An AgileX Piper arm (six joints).
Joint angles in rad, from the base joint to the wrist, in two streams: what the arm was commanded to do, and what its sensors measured. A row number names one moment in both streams.
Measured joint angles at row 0:
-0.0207, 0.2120, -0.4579, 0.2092, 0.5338, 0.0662
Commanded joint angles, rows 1 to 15:
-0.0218, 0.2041, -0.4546, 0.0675, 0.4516, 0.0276
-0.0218, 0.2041, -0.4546, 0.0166, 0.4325, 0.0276
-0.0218, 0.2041, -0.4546, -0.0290, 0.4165, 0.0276
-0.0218, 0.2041, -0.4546, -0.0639, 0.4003, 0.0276
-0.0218, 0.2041, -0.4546, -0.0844, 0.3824, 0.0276
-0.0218, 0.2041, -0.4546, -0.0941, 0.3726, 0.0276
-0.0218, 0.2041, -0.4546, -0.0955, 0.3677, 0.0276
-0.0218, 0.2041, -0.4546, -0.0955, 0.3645, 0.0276
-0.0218, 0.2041, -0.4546, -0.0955, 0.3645, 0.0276
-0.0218, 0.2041, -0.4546, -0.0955, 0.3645, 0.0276
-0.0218, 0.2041, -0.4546, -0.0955, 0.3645, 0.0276
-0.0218, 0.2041, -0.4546, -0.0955, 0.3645, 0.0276
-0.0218, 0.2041, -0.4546, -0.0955, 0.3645, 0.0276
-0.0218, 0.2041, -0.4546, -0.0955, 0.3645, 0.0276
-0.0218, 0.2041, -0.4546, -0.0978, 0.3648, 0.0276
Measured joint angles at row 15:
-0.0207, 0.2120, -0.4579, -0.0828, 0.3806, 0.0332
